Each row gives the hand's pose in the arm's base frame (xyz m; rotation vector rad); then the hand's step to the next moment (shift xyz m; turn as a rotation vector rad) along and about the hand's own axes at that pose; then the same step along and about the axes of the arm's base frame.
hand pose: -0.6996 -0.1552 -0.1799 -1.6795 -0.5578 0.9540
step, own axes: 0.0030 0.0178 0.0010 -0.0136 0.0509 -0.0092
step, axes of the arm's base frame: -0.0009 -0.0028 -0.0178 -0.0053 -0.0316 -0.0428
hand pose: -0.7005 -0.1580 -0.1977 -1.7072 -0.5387 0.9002
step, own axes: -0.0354 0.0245 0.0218 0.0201 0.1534 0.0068
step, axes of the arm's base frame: -0.0408 -0.0206 -0.0155 -0.0058 -0.0298 -0.1519
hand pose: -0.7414 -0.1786 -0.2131 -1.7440 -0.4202 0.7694
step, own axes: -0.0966 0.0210 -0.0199 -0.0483 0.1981 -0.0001
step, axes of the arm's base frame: -0.0584 -0.0815 0.0107 -0.0551 -0.0916 -0.1737
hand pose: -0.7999 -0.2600 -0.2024 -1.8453 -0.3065 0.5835
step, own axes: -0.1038 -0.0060 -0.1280 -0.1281 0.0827 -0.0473
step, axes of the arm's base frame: -0.0191 -0.1509 0.0636 -0.0890 -0.1281 -0.0342
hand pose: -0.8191 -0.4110 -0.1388 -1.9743 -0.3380 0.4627
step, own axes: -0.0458 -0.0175 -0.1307 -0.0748 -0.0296 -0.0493
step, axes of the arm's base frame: 0.0193 -0.1162 0.0749 -0.0444 -0.0588 0.0589
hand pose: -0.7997 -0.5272 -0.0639 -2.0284 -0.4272 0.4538
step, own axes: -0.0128 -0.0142 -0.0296 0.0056 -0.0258 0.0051
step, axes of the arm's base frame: 0.0016 -0.0217 0.0277 -0.0005 0.0184 0.0196
